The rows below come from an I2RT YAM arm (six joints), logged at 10 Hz.
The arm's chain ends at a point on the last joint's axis. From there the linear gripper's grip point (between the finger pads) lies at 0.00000 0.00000 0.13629 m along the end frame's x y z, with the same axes.
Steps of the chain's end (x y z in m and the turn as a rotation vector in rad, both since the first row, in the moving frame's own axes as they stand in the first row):
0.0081 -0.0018 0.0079 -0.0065 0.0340 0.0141
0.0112 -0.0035 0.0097 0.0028 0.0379 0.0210
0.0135 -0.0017 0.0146 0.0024 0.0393 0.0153
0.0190 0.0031 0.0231 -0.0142 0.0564 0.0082
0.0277 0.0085 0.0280 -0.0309 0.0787 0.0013
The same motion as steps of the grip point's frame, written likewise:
0.0127 -0.0009 0.0078 -0.0065 0.0340 0.0141
0.0164 -0.0038 0.0096 0.0028 0.0379 0.0210
0.0189 -0.0020 0.0145 0.0024 0.0393 0.0153
0.0267 0.0051 0.0229 -0.0142 0.0564 0.0082
0.0384 0.0127 0.0275 -0.0309 0.0787 0.0013

